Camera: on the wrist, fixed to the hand. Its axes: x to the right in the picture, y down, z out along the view.
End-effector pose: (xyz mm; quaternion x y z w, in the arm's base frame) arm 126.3 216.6 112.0 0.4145 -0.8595 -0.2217 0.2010
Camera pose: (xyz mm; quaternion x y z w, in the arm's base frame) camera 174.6 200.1 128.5 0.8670 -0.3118 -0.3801 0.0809
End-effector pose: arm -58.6 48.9 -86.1 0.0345 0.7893 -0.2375 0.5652
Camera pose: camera -101.5 42.3 -54.5 -0.5633 0.6490 -0.4604 0.2225
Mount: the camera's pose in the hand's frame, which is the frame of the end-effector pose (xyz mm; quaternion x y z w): -11.9 -30.3 -42.7 -0.1168 0.0415 -0.6744 0.7279
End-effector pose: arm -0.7 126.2 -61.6 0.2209 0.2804 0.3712 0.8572
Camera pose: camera -19.4 105.4 -107.4 -0.1438 0.3453 -0.2660 0.8884
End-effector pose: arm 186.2 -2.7 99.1 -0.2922 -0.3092 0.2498 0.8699
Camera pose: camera 215.0 -46.5 87.3 -0.1161 -0.4152 -0.4530 0.7803
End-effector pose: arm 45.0 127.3 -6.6 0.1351 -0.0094 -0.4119 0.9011
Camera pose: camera 20.2 127.3 -54.2 0.0165 0.1698 -0.9030 0.3943
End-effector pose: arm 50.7 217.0 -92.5 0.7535 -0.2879 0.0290 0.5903
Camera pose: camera 67.6 264.6 -110.6 0.6725 0.3197 -0.3794 0.5492
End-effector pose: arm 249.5 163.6 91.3 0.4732 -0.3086 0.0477 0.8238
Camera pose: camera 270.9 184.1 46.5 0.4543 0.1231 -0.5372 0.6999
